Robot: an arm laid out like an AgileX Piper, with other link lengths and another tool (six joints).
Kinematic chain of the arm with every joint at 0, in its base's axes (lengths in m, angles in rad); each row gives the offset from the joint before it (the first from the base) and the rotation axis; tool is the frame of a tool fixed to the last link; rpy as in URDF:
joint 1: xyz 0 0 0.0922 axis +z
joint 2: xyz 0 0 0 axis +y
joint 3: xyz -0.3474 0 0.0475 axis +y
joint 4: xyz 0.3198 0 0.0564 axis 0.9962 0 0.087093
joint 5: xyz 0 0 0 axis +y
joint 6: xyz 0.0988 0 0.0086 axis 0.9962 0 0.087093
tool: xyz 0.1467 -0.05 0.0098 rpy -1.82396 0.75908 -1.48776
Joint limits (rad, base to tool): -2.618..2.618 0..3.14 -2.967..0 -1.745..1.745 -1.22..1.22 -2.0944..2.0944
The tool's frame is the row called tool.
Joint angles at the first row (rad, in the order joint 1, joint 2, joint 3, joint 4, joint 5, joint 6):
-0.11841, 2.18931, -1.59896, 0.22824, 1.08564, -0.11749
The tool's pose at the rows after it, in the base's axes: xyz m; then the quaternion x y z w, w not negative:
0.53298 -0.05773 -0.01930 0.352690 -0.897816 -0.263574 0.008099
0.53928 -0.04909 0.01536 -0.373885 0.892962 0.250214 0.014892
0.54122 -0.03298 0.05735 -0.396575 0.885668 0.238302 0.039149
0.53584 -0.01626 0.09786 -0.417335 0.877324 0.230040 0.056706
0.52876 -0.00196 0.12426 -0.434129 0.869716 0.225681 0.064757
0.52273 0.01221 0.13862 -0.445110 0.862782 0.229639 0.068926
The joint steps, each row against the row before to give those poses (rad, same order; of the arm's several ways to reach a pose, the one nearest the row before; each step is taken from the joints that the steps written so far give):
0.00274, -0.02864, 0.00001, 0.01719, 0.00464, -0.01876
0.01610, -0.06434, 0.00000, 0.00206, 0.00545, -0.01350
0.02718, -0.07811, 0.00001, 0.00467, 0.01599, -0.00448
0.02784, -0.07720, -0.00001, 0.00237, 0.03015, 0.00001
0.02513, -0.05191, -0.00001, 0.00000, 0.02646, -0.00001
0.02081, -0.02906, -0.00001, 0.01153, 0.02018, 0.00000

